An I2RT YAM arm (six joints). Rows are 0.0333 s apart.
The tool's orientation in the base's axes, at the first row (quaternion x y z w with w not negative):
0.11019, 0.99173, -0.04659, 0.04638
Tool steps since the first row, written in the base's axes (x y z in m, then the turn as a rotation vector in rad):
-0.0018, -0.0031, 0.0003, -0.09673, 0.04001, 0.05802
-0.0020, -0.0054, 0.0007, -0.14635, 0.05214, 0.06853
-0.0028, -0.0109, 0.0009, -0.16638, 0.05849, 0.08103
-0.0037, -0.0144, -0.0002, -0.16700, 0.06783, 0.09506
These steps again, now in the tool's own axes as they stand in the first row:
0.0011, -0.0034, -0.0001, 0.09660, 0.01254, -0.06953
0.0007, -0.0057, -0.0003, 0.14633, 0.01240, -0.08525
0.0003, -0.0113, 0.0000, 0.16587, 0.01307, -0.09993
0.0005, -0.0148, 0.0014, 0.16704, 0.02085, -0.11485

